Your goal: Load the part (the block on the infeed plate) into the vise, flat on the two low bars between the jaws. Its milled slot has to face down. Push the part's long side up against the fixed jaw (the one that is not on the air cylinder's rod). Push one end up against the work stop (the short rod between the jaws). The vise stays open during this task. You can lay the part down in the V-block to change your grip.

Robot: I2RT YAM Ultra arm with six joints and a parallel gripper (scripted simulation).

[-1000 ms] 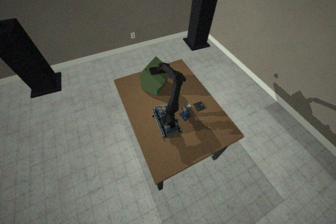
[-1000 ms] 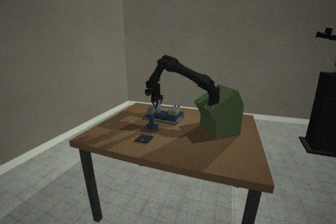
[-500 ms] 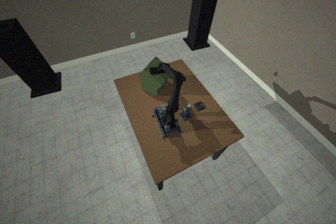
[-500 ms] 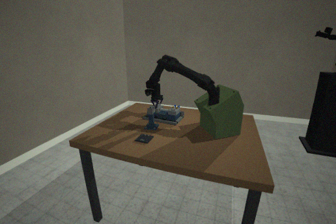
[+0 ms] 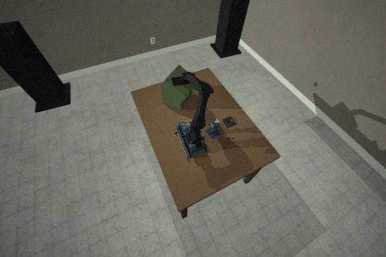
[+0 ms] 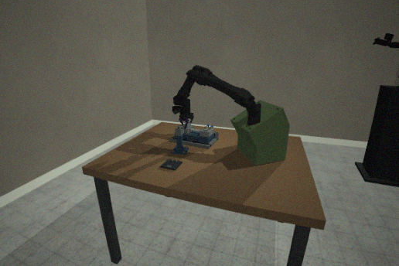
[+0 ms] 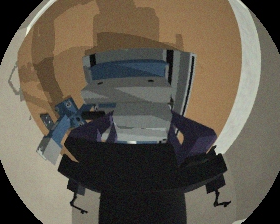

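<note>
My hand is right at the part. Round my hand: vise (7 cm behind, 5 cm below, 2 cm to the left); then infeed plate (39 cm to the left, 11 cm behind, 9 cm below).
</note>
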